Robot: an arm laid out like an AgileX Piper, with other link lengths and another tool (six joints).
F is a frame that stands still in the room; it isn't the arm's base.
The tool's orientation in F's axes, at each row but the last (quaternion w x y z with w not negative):
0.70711 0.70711 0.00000 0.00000
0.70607 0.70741 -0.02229 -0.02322
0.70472 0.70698 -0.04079 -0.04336
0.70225 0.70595 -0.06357 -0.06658
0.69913 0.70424 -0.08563 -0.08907
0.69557 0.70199 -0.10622 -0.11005
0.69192 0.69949 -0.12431 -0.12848
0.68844 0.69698 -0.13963 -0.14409
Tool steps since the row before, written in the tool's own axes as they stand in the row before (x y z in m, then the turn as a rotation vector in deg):
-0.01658 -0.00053 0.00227 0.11 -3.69 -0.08
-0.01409 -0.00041 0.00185 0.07 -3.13 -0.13
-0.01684 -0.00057 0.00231 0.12 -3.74 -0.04
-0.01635 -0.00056 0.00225 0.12 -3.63 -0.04
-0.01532 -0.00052 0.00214 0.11 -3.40 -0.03
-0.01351 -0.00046 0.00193 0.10 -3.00 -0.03
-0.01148 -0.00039 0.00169 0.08 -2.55 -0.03
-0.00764 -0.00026 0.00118 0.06 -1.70 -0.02
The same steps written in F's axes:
-0.01658 -0.00227 -0.00053 0.11 0.08 -3.69
-0.01418 -0.00094 -0.00039 0.07 0.13 -3.13
-0.01700 -0.00029 -0.00051 0.11 0.04 -3.74
-0.01649 0.00079 -0.00049 0.11 0.04 -3.63
-0.01538 0.00169 -0.00045 0.10 0.03 -3.40
-0.01346 0.00225 -0.00038 0.09 0.03 -3.00
-0.01134 0.00246 -0.00032 0.08 0.03 -2.55
-0.00749 0.00192 -0.00021 0.06 0.02 -1.70

